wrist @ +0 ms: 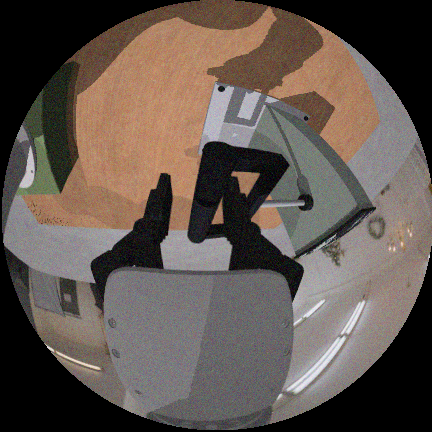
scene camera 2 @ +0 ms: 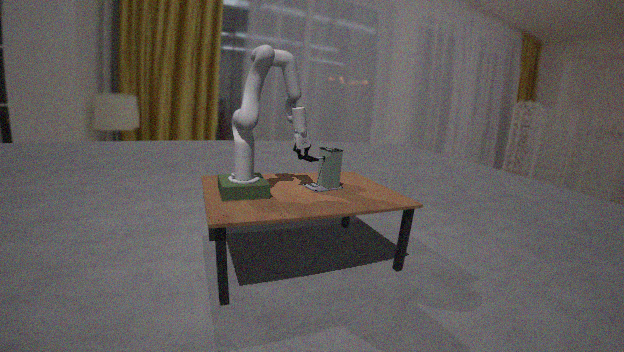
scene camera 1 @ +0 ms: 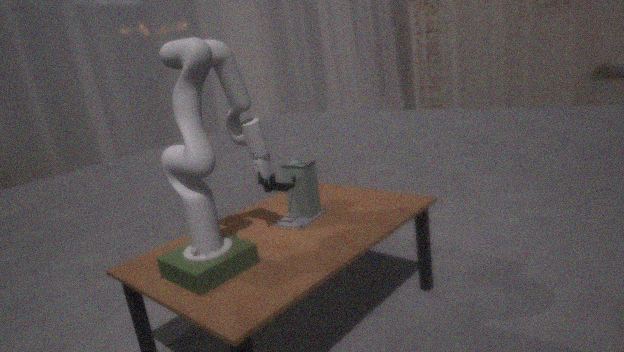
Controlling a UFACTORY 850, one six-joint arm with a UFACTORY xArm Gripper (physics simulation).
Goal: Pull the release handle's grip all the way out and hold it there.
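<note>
The release handle's black triangular grip stands out from the grey-green housing. A stretch of its silver rod shows in the wrist view between the grip and the housing's black collar. My gripper is open around the grip's outer bar. In the wrist view the left finger stands apart from the bar, with a visible gap, and the right finger lies in line with the grip's triangular opening. Whether the right finger touches the grip cannot be told.
The housing rises from a light grey base plate on the wooden table. The arm stands on a green block at the table's other end.
</note>
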